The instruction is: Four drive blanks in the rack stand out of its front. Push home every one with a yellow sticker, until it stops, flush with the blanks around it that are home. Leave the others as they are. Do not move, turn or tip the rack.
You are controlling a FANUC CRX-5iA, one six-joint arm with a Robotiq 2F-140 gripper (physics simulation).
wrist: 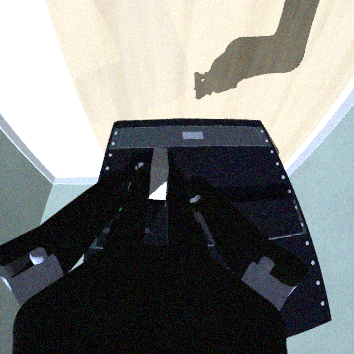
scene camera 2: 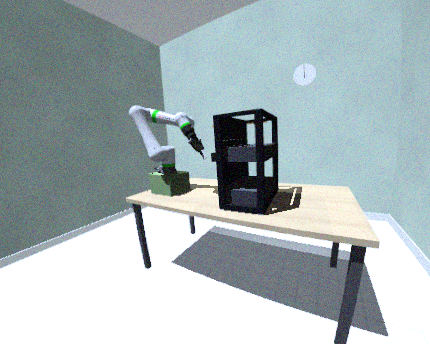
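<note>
The black rack (scene camera 2: 259, 135) (wrist: 312, 280) stands upright on the table. In the scene view a dark blank (scene camera 2: 214, 157) stands out of its front, at about mid height. My gripper (scene camera 2: 203, 157) (wrist: 159, 158) is shut and empty, its tips pointing down toward the rack, a small gap in front of that blank. In the wrist view a wide dark panel (wrist: 235, 137) with a grey label crosses the rack's table end, and another blank (wrist: 272, 217) with a light edge shows at the right. No yellow sticker can be made out. The fingers hide much of the rack front.
The wooden table (scene camera 2: 325, 210) (wrist: 150, 60) carries the rack and the green base block (scene camera 2: 170, 183) of the arm. The arm's shadow (wrist: 260, 57) falls on the table top in the wrist view. Grey units (scene camera 2: 242, 153) (scene camera 2: 245, 197) show inside the rack through its open side.
</note>
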